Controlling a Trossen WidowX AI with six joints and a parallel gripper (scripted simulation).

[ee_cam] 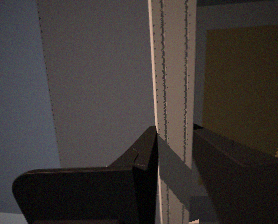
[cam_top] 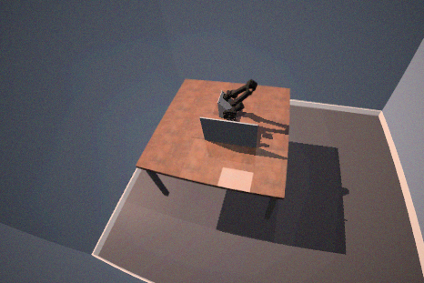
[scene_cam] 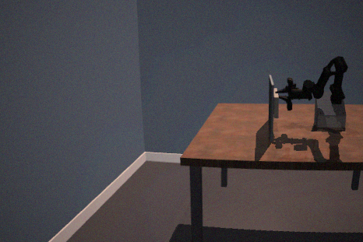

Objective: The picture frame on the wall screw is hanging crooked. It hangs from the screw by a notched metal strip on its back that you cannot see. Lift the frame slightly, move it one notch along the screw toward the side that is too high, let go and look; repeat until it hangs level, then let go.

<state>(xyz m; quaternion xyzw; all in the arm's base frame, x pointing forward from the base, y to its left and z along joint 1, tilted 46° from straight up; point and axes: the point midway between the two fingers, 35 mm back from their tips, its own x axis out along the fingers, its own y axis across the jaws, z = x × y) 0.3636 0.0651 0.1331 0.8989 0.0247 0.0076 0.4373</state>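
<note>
Right now the picture frame is 5 cm below my gripper tip, 1 cm to the right of it and 1 cm ahead of it. Also, from my gripper tip: grey wall panel: 6 cm below, 2 cm ahead.
</note>
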